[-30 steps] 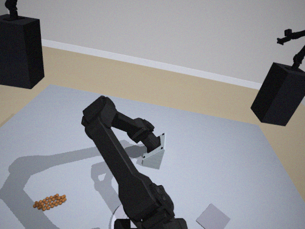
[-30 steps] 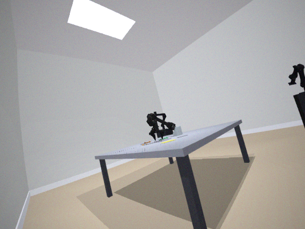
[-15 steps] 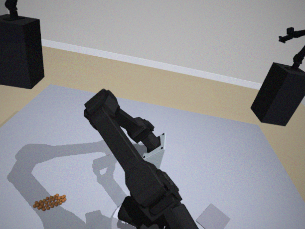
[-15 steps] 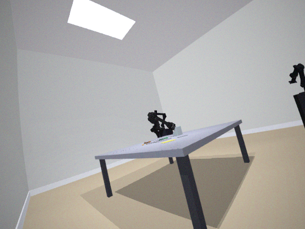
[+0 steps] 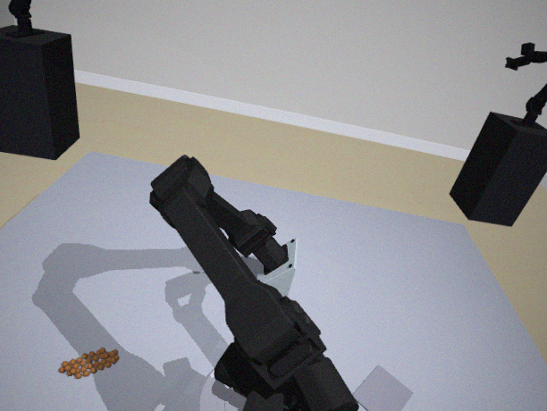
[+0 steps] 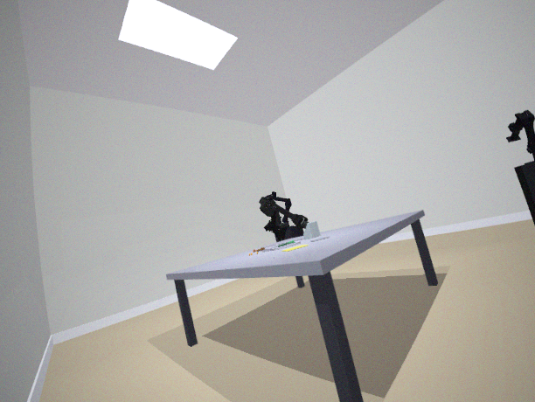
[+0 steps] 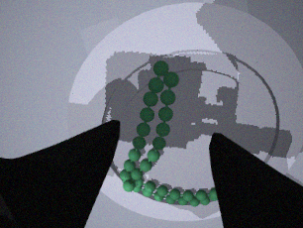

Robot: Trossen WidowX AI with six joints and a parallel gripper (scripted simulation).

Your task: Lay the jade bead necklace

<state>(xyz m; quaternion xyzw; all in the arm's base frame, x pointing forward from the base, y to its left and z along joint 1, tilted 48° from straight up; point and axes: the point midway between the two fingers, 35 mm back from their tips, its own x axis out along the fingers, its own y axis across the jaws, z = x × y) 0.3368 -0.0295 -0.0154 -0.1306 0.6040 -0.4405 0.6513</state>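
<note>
The round bead board lies 30 mm below my gripper tip, 30 mm behind it and 10 mm to the right of it. The rest, counted from my gripper tip: yellow strip 210 mm to the left, 160 mm ahead, 40 mm below; then flat grey square 220 mm to the left, 80 mm behind, 40 mm below.
</note>
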